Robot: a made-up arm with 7 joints. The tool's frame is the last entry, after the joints.
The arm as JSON. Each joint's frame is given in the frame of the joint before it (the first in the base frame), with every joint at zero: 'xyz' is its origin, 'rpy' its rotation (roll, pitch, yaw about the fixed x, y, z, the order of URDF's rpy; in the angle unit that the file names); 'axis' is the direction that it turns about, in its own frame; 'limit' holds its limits. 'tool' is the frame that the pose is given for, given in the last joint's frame.
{
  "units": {
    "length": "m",
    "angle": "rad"
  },
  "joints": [
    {
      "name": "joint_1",
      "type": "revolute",
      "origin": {
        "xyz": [
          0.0,
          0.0,
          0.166
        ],
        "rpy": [
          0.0,
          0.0,
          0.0
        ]
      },
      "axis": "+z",
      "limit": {
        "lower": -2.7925,
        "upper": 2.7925
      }
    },
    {
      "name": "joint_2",
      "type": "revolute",
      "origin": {
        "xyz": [
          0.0,
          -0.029,
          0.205
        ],
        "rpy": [
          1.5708,
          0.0,
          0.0
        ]
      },
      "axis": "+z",
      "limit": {
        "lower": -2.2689,
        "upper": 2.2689
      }
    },
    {
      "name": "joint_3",
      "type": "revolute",
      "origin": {
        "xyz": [
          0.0,
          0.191,
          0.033
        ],
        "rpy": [
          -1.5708,
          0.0,
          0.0
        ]
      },
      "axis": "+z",
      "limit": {
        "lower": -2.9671,
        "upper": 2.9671
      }
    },
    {
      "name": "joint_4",
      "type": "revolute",
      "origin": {
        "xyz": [
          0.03,
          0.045,
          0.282
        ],
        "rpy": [
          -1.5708,
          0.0,
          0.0
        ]
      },
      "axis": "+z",
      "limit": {
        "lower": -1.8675,
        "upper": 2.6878
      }
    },
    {
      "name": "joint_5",
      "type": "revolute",
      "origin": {
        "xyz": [
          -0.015,
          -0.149,
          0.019
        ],
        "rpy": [
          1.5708,
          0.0,
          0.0
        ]
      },
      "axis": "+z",
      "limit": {
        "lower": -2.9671,
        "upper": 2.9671
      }
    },
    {
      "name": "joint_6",
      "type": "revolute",
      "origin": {
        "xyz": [
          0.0,
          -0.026,
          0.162
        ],
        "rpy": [
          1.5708,
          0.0,
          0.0
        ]
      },
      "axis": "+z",
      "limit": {
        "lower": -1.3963,
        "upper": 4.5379
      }
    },
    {
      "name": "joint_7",
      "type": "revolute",
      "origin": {
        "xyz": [
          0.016,
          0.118,
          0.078
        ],
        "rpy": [
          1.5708,
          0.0,
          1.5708
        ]
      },
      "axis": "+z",
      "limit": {
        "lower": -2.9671,
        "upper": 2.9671
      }
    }
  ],
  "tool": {
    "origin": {
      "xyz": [
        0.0,
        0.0,
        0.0
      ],
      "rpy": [
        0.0,
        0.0,
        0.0
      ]
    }
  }
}
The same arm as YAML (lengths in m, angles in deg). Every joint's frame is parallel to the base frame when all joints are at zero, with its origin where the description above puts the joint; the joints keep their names.
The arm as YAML. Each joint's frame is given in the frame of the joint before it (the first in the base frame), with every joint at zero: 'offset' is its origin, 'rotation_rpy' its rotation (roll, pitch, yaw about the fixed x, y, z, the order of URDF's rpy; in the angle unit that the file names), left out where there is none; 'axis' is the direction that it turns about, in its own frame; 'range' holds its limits. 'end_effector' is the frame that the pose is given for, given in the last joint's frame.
length_unit: m
angle_unit: deg
chain:
  - id: joint_1
    offset: [0.0, 0.0, 0.166]
    axis: [0.0, 0.0, 1.0]
    range: [-160.0, 160.0]
  - id: joint_2
    offset: [0.0, -0.029, 0.205]
    axis: [0.0, -1.0, 0.0]
    range: [-130.0, 130.0]
  - id: joint_3
    offset: [0.0, -0.033, 0.191]
    axis: [0.0, 0.0, 1.0]
    range: [-170.0, 170.0]
  - id: joint_4
    offset: [0.03, 0.045, 0.282]
    axis: [0.0, 1.0, 0.0]
    range: [-107.0, 154.0]
  - id: joint_5
    offset: [-0.015, 0.019, 0.149]
    axis: [0.0, 0.0, 1.0]
    range: [-170.0, 170.0]
  - id: joint_6
    offset: [0.0, -0.026, 0.162]
    axis: [0.0, -1.0, 0.0]
    range: [-80.0, 260.0]
  - id: joint_7
    offset: [0.016, -0.078, 0.118]
    axis: [1.0, 0.0, 0.0]
    range: [-170.0, 170.0]
end_effector:
  offset: [0.0, 0.0, 0.0]
  rotation_rpy: [-180.0, -90.0, 0.0]

